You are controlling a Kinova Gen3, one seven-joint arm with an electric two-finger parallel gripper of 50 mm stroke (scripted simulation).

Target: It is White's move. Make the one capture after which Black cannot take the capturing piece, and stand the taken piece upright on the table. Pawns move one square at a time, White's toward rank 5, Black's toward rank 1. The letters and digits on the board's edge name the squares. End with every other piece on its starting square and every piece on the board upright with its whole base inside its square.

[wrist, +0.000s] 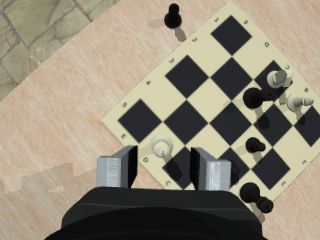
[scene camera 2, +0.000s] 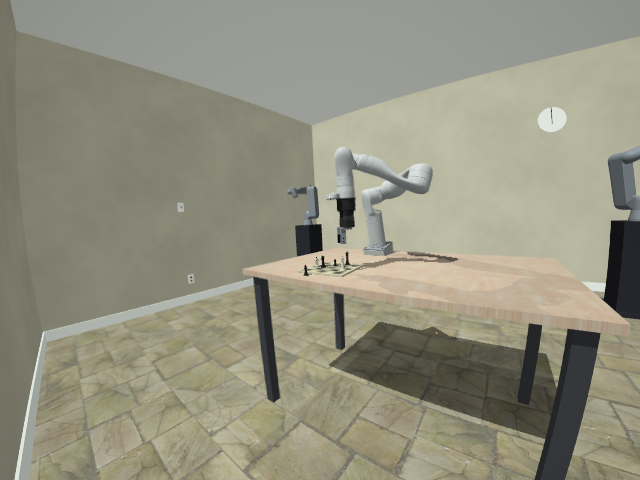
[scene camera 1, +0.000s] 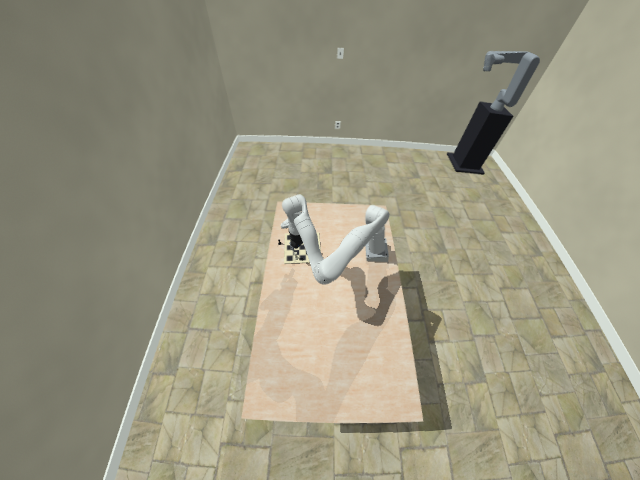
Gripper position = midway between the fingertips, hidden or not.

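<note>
My gripper point(wrist: 163, 161) is visible to me, and so is a chessboard point(wrist: 195, 96).
</note>
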